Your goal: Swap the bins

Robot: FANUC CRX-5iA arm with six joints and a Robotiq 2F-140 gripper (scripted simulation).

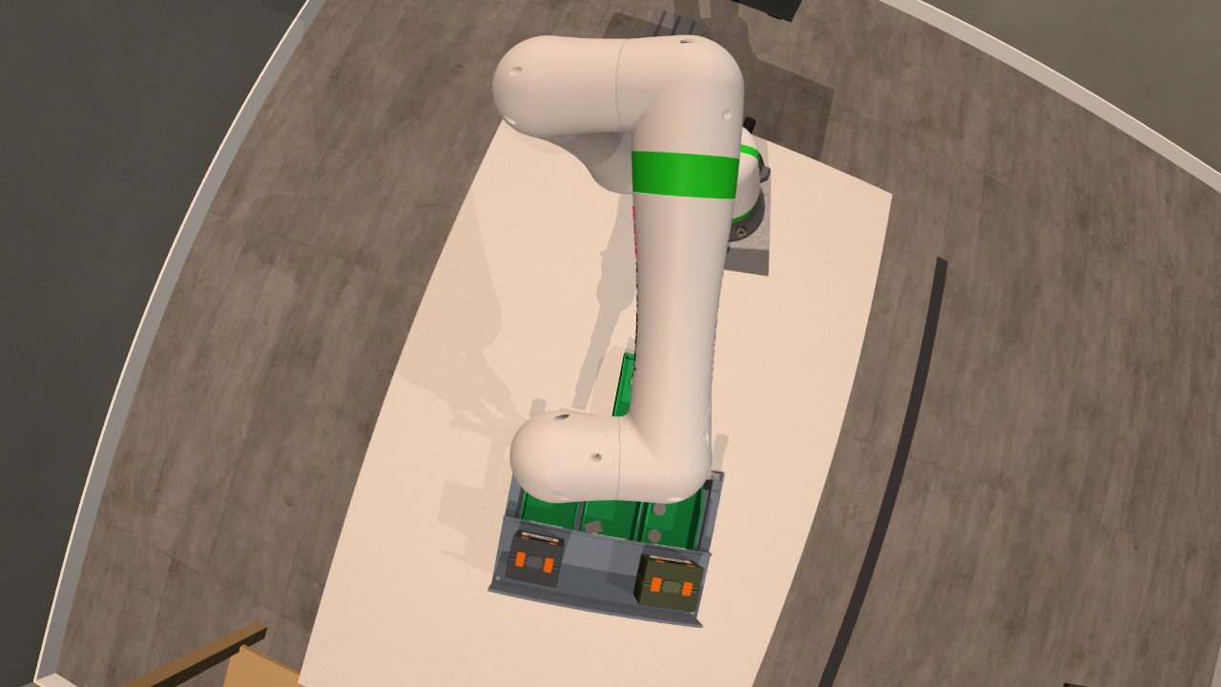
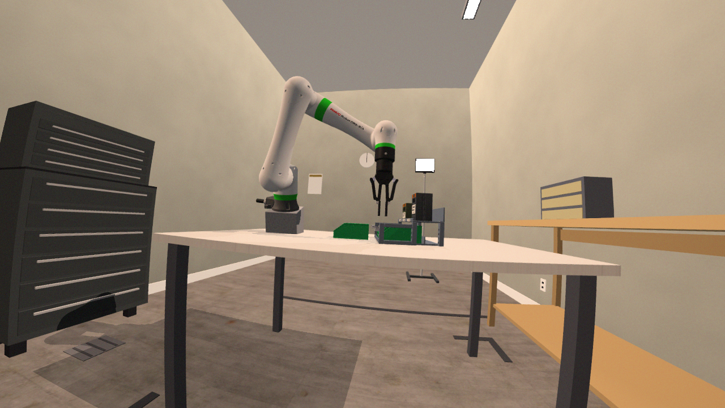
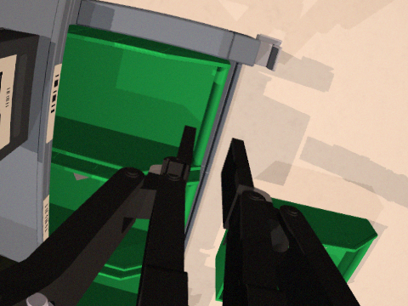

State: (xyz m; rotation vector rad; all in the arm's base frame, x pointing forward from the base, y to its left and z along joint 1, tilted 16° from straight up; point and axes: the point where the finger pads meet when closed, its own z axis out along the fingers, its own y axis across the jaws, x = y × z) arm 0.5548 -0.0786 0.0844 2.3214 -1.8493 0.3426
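Now: hand 1 cm short of the grey cube, 9 cm to the right of it and 13 cm above it. Round my hand: grey shelf 8 cm ahead, 13 cm to the left, 8 cm below.
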